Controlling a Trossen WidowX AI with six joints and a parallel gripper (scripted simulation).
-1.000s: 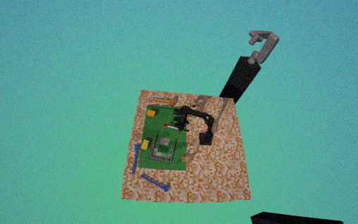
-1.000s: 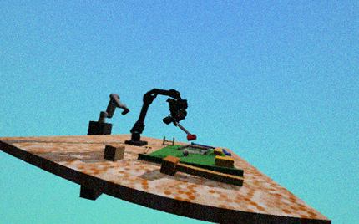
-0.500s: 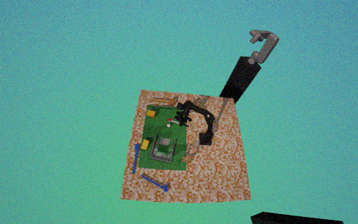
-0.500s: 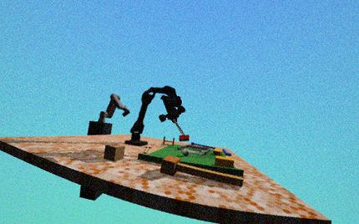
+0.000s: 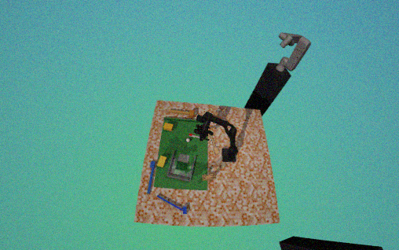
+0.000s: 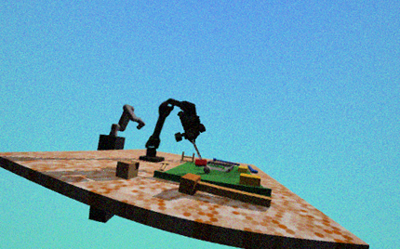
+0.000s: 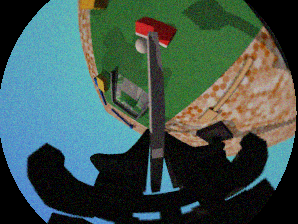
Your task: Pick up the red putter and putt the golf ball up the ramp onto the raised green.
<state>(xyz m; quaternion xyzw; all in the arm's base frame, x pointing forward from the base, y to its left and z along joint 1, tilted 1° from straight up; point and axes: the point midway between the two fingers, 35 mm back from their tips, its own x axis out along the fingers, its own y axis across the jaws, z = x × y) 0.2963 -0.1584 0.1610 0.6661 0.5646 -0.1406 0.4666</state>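
My gripper tip is now 10 mm short of the red putter, 50 mm to the left of it and 20 mm above it. Also, from my gripper tip: green mat: 160 mm ahead, 20 mm to the left, 160 mm below; white golf ball: 100 mm ahead, 90 mm to the right, 140 mm below.
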